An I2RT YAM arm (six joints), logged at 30 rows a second.
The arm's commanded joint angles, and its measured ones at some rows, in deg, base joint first. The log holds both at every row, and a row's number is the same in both.
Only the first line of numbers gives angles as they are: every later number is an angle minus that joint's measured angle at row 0.
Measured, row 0:
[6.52, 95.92, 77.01, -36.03, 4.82, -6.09]
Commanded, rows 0 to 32:
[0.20, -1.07, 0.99, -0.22, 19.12, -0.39]
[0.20, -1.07, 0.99, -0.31, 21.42, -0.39]
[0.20, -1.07, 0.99, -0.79, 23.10, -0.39]
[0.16, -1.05, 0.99, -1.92, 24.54, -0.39]
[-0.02, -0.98, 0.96, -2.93, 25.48, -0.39]
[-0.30, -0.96, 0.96, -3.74, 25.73, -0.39]
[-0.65, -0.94, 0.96, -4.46, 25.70, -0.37]
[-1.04, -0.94, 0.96, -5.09, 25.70, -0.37]
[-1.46, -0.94, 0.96, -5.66, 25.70, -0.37]
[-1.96, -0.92, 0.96, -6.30, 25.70, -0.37]
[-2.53, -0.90, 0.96, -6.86, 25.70, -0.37]
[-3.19, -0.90, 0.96, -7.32, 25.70, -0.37]
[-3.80, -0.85, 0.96, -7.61, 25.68, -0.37]
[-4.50, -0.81, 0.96, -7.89, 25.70, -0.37]
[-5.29, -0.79, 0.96, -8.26, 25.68, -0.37]
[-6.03, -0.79, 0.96, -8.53, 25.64, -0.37]
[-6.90, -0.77, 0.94, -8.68, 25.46, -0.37]
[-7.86, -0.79, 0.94, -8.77, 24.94, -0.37]
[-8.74, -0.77, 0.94, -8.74, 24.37, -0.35]
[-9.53, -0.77, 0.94, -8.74, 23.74, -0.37]
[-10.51, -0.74, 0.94, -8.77, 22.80, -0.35]
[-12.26, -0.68, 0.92, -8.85, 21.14, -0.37]
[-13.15, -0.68, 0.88, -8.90, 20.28, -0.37]
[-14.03, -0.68, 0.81, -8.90, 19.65, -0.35]
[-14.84, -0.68, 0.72, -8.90, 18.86, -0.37]
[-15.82, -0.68, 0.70, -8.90, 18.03, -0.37]
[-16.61, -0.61, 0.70, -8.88, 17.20, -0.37]
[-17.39, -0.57, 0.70, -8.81, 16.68, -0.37]
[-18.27, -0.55, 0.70, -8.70, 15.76, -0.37]
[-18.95, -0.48, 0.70, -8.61, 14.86, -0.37]
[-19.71, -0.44, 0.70, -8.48, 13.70, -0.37]
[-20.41, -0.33, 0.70, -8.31, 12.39, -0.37]
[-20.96, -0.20, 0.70, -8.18, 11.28, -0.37]
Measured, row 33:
[-19.08, -0.35, 0.18, -8.59, 16.63, -0.11]
